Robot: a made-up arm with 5 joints.
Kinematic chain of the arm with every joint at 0, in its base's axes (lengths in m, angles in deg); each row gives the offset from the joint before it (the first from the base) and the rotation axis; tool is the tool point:
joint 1: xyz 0 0 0.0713 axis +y
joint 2: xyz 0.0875 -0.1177 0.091 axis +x
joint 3: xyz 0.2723 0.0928 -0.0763 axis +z
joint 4: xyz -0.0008 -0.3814 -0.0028 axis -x
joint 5: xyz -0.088 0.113 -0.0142 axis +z
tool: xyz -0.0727 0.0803 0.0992
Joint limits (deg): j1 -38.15..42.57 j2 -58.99..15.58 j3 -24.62..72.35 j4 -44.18..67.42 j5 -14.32..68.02
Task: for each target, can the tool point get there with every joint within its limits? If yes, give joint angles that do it. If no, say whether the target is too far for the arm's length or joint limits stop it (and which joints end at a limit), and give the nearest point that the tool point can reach.
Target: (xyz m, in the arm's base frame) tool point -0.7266 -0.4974 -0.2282
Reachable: no: joint limits stop it (at a limit: joint 1, joint 3, joint 4) | nearest point 0.0096 -0.2183 -0.1028 | short by 0.797 m
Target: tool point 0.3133 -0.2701 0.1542
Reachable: yes | joints 30.89 -25.13 10.40 -22.67 19.08
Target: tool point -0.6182 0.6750 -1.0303
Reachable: no: too far | nearest point -0.0004 -0.1032 -0.1365 | short by 1.336 m
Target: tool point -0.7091 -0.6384 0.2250
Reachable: no: joint limits stop it (at a limit: joint 1, joint 4, joint 5) | nearest point -0.1042 -0.2718 0.2813 | short by 0.710 m
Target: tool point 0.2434 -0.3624 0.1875
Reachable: yes | joints 11.08 -3.21 9.29 -29.10 41.41
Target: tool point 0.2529 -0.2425 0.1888
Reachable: yes | joints 3.43 -50.59 14.15 21.24 -0.49
